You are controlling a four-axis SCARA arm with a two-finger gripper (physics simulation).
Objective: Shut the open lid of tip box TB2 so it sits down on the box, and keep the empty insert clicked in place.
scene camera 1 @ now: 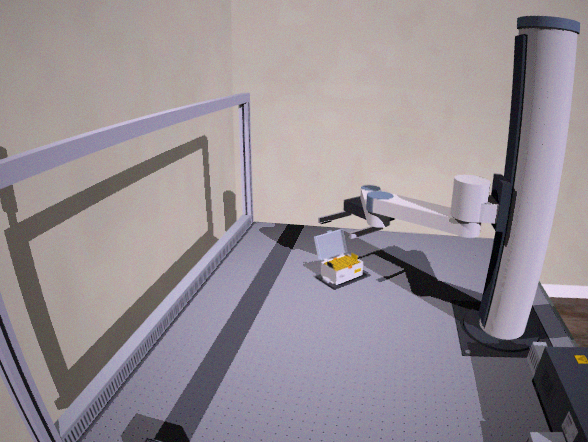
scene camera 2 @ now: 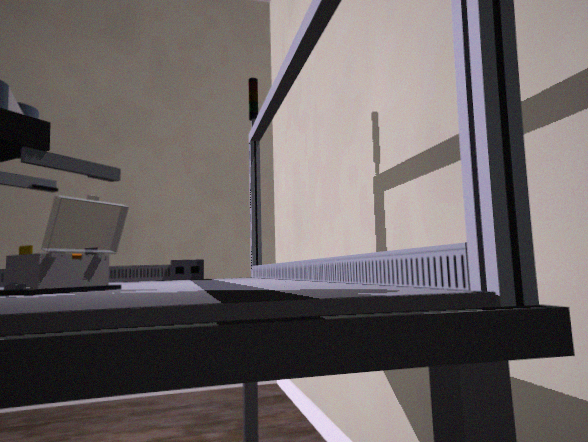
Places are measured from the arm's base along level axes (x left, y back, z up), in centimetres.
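Pixels of known places: gripper, between the fingertips: [scene camera 1: 334, 227] [scene camera 2: 85, 181]; arm's base, origin of its link: [scene camera 1: 500, 330].
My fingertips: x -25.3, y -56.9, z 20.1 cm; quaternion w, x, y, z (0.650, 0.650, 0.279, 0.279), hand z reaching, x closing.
Note:
For each thing: its top centre in the pictures, then the offset to it from my fingertips. "*": a spot on its surface instead.
- Tip box TB2, centre of its top: [scene camera 2: 60, 252] [scene camera 1: 342, 260] dx -0.3, dy +3.3, dz -12.2 cm
- yellow insert, centre of its top: [scene camera 2: 60, 247] [scene camera 1: 342, 258] dx -0.3, dy +3.3, dz -11.3 cm
- yellow part, a spot on its surface: [scene camera 2: 25, 249] * dx -4.6, dy +7.1, dz -11.9 cm
- dark controller box, a spot on its surface: [scene camera 1: 565, 380] * dx +62.9, dy +61.6, dz -7.3 cm
Tip box TB2 [scene camera 1: 343, 276] [scene camera 2: 25, 272] is a small white box on a dark base plate. Its clear lid [scene camera 1: 330, 245] [scene camera 2: 85, 225] stands open, tilted up and back from the box. The yellow insert [scene camera 1: 342, 262] shows in the box in scene camera 1; a yellow part [scene camera 2: 25, 249] rises above the rim in scene camera 2. I cannot tell whether the insert is fully seated. My gripper [scene camera 1: 337, 227] [scene camera 2: 88, 181] is open and empty, with its two long fingers wide apart. It hangs above the raised lid, apart from it.
The white arm column [scene camera 1: 542, 175] stands at the right of the table in scene camera 1, beside a dark controller box [scene camera 1: 565, 380]. A metal frame [scene camera 1: 125, 129] [scene camera 2: 490, 150] runs along one table edge. A signal tower [scene camera 2: 253, 98] stands behind.

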